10 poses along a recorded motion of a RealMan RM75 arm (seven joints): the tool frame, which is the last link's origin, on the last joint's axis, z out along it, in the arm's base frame.
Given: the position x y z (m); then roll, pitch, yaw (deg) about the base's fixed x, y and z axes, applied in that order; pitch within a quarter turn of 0, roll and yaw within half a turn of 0.
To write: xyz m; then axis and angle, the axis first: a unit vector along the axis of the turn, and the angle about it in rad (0 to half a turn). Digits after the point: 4 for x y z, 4 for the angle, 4 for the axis.
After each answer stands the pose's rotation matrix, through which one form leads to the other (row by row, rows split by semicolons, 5 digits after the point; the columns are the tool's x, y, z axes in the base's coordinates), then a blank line. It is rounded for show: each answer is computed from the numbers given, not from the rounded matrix.
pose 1, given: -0.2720, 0.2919, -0.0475, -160.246, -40.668, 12.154
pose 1, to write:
-0.2720, 0.2919, -0.0475, -0.9304, -0.1602, -0.3298, 2.7467
0.74150 0.41347 0.52842; 0.15969 -0.87368 0.45954; 0.65167 -0.25636 -0.71386

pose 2, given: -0.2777, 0.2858, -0.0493, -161.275, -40.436, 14.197
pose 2, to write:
-0.2777, 0.2858, -0.0493, -0.9294, -0.1735, -0.3257, 2.7519
0.73788 0.43413 0.51677; 0.18667 -0.86708 0.46187; 0.64860 -0.24434 -0.72084

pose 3, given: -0.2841, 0.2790, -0.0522, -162.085, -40.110, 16.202
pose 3, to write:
-0.2841, 0.2790, -0.0522, -0.9285, -0.1871, -0.3207, 2.7541
0.73443 0.45580 0.50284; 0.21340 -0.85843 0.46644; 0.64426 -0.23526 -0.72773

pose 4, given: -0.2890, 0.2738, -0.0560, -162.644, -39.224, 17.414
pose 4, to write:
-0.2890, 0.2738, -0.0560, -0.9299, -0.1946, -0.3122, 2.7578
0.73917 0.46564 0.48662; 0.23184 -0.85427 0.46527; 0.63235 -0.23109 -0.73941

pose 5, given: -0.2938, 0.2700, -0.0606, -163.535, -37.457, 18.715
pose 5, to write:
-0.2938, 0.2700, -0.0606, -0.9335, -0.2013, -0.2966, 2.7685
0.75184 0.47096 0.46145; 0.25470 -0.85298 0.45558; 0.60817 -0.22499 -0.76126

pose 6, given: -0.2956, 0.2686, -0.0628, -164.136, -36.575, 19.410
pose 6, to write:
-0.2956, 0.2686, -0.0628, -0.9352, -0.2046, -0.2891, 2.7765
0.75743 0.47330 0.44976; 0.26688 -0.85311 0.44830; 0.59587 -0.21953 -0.77249

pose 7, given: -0.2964, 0.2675, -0.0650, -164.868, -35.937, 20.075
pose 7, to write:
-0.2964, 0.2675, -0.0650, -0.9362, -0.2076, -0.2838, 2.7865
0.76047 0.47525 0.44252; 0.27792 -0.85409 0.43965; 0.58690 -0.21136 -0.78159

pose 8, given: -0.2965, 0.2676, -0.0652, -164.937, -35.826, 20.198
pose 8, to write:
-0.2965, 0.2676, -0.0652, -0.9363, -0.2084, -0.2828, 2.7872
0.76094 0.47616 0.44073; 0.27994 -0.85374 0.43905; 0.58533 -0.21071 -0.78294

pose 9, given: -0.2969, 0.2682, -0.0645, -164.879, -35.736, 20.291
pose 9, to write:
-0.2969, 0.2682, -0.0645, -0.9364, -0.2092, -0.2818, 2.7860
0.76134 0.47768 0.43838; 0.28149 -0.85263 0.44020; 0.58405 -0.21174 -0.78361

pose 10, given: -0.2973, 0.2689, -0.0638, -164.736, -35.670, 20.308
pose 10, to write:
-0.2973, 0.2689, -0.0638, -0.9365, -0.2097, -0.2810, 2.7838
0.76189 0.47880 0.43621; 0.28195 -0.85148 0.44214; 0.58312 -0.21388 -0.78373

